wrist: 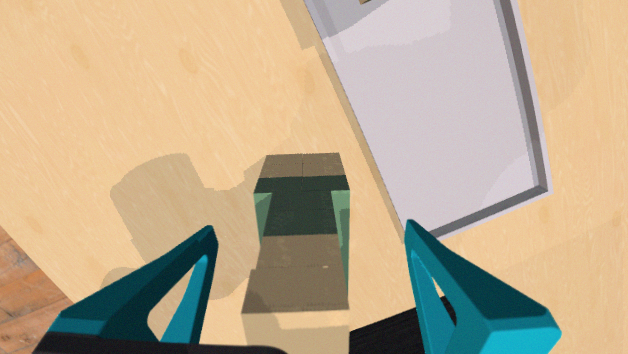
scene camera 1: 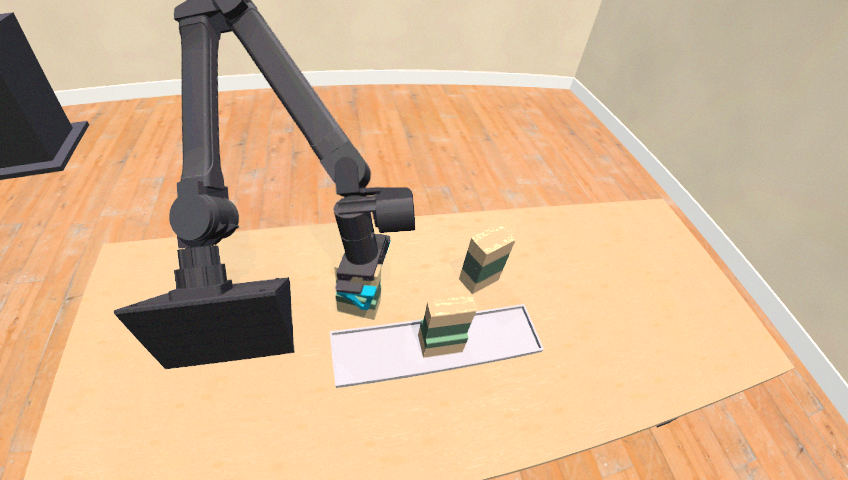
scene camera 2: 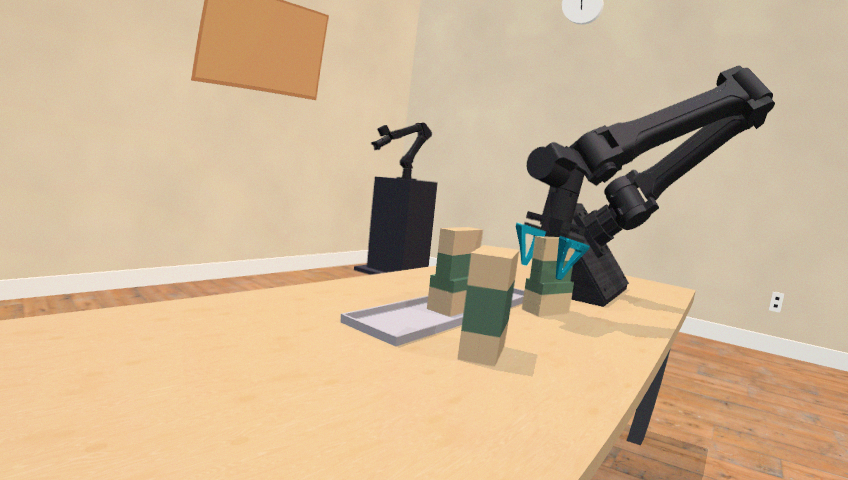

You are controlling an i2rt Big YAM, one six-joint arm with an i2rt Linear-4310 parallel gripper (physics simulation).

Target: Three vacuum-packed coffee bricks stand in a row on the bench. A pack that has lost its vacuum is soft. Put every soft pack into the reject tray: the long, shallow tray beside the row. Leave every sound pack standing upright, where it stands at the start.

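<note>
My gripper is open, pointing down, with its cyan fingers on either side of an upright tan-and-green coffee brick; in the wrist view a gap shows on both sides. A second coffee brick stands upright in the reject tray, near its middle. Both have a protruding green band. A third coffee brick, with a flush dark green band, stands on the bench. Softness cannot be told by sight.
The arm's black base stands on the bench, close to the brick at my gripper. The tray's near end lies beside my right finger in the wrist view. A second arm on a black pedestal stands away from the bench.
</note>
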